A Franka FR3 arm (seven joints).
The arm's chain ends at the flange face. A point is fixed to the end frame.
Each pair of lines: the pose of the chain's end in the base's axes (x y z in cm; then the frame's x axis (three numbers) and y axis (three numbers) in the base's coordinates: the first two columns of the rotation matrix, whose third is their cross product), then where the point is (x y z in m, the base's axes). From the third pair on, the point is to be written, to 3 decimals.
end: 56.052, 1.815, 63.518, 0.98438, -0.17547, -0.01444, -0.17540, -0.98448, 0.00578
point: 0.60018 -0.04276 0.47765
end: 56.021, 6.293, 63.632, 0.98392, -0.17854, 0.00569, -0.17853, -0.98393, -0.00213
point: 0.60301 0.00255 0.47941
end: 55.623, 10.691, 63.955, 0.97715, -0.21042, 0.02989, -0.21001, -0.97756, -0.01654
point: 0.601 0.047 0.483
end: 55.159, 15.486, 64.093, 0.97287, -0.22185, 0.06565, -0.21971, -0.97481, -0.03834
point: 0.602 0.096 0.486
